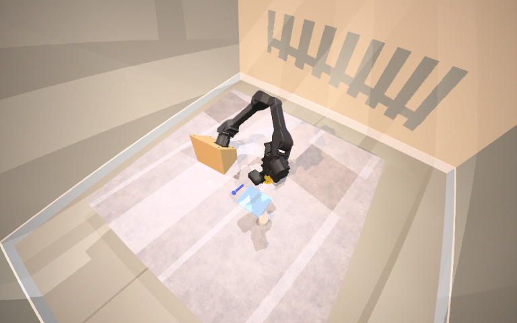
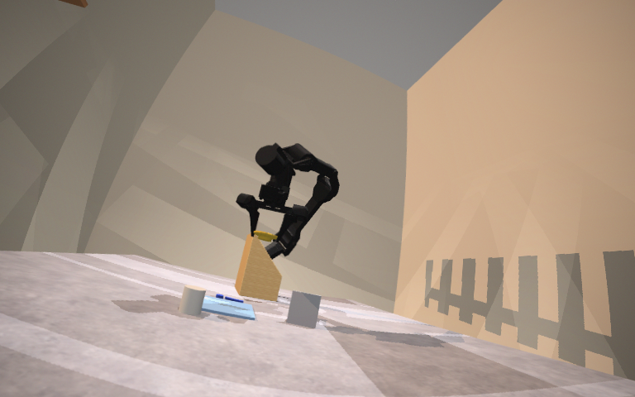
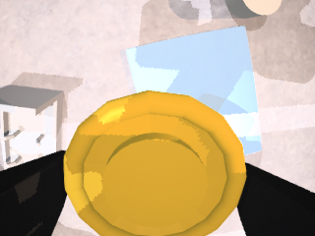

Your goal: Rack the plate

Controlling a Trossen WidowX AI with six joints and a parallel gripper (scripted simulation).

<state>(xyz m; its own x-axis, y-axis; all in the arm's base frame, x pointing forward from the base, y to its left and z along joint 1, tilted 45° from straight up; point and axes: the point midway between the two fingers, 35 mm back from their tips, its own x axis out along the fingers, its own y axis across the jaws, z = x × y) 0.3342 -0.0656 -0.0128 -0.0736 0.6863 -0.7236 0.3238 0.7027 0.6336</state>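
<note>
Now: gripper tip 30 mm past the grey dish rack, 150 mm to the right of it and 170 mm above it. Round my gripper tip: yellow plate: 10 mm above; blue spoon: 150 mm behind, 50 mm to the right, 190 mm below; cream cup: 70 mm ahead, 120 mm to the right, 160 mm below.
</note>
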